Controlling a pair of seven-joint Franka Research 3 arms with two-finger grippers.
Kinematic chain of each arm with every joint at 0, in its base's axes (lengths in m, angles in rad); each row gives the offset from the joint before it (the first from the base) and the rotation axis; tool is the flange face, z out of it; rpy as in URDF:
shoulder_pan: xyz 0 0 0.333 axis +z
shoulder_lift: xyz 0 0 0 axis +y
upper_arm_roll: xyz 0 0 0.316 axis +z
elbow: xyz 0.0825 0 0 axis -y
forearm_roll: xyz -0.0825 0 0.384 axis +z
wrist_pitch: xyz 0 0 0 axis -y
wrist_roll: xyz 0.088 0 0 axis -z
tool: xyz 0 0 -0.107 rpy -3.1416 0 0
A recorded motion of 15 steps. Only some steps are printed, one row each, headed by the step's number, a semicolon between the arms.
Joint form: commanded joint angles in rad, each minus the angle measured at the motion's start. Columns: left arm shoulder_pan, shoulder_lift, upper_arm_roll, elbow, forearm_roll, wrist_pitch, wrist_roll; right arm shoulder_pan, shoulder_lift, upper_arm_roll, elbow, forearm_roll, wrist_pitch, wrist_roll.
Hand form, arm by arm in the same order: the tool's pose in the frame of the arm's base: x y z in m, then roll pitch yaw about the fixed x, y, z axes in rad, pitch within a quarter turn. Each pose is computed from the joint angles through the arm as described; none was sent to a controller.
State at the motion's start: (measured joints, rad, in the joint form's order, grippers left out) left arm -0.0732 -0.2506 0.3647 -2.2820 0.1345 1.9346 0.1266; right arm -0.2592 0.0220 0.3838 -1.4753 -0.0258 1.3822 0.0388
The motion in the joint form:
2: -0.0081 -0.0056 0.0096 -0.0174 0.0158 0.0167 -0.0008; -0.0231 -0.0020 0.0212 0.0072 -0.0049 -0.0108 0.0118
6: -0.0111 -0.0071 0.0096 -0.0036 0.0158 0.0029 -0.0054; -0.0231 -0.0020 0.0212 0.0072 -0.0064 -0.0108 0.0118
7: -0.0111 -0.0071 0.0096 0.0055 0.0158 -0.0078 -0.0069; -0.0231 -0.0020 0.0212 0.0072 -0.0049 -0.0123 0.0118
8: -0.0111 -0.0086 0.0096 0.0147 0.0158 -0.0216 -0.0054; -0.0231 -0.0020 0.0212 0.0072 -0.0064 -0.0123 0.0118
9: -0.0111 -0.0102 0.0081 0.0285 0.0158 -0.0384 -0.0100; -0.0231 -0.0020 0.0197 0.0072 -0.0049 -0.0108 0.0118
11: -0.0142 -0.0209 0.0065 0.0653 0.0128 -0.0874 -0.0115; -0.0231 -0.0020 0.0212 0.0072 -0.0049 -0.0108 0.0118
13: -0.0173 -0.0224 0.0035 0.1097 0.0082 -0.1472 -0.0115; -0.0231 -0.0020 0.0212 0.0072 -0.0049 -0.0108 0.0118
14: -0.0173 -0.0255 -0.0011 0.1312 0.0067 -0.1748 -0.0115; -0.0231 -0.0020 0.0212 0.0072 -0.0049 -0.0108 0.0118
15: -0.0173 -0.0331 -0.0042 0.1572 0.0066 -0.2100 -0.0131; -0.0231 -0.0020 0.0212 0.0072 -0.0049 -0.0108 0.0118
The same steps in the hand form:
2: 0.4356 0.1465 0.4352 -3.1152 0.1112 0.0891; 0.5358 0.0598 0.6456 3.1129 0.1137 0.0665
6: 0.4371 0.1463 0.4410 -3.1140 0.1098 0.0927; 0.5358 0.0596 0.6456 3.1114 0.1136 0.0662
7: 0.4377 0.1470 0.4443 -3.1134 0.1115 0.0955; 0.5356 0.0597 0.6455 3.1128 0.1152 0.0665
8: 0.4377 0.1476 0.4481 -3.1138 0.1147 0.0954; 0.5357 0.0596 0.6455 3.1113 0.1151 0.0662
9: 0.4384 0.1479 0.4539 -3.1126 0.1161 0.1007; 0.5359 0.0590 0.6456 3.1129 0.1137 0.0650
11: 0.4386 0.1482 0.4717 -3.1160 0.1177 0.1038; 0.5358 0.0598 0.6456 3.1129 0.1137 0.0665
13: 0.4396 0.1478 0.4884 -3.1192 0.1313 0.1057; 0.5358 0.0598 0.6456 3.1129 0.1137 0.0665
14: 0.4397 0.1468 0.4978 -3.1197 0.1341 0.1048; 0.5358 0.0598 0.6456 3.1129 0.1137 0.0665
15: 0.4383 0.1468 0.5107 -3.1202 0.1358 0.1072; 0.5358 0.0598 0.6456 3.1129 0.1137 0.0665

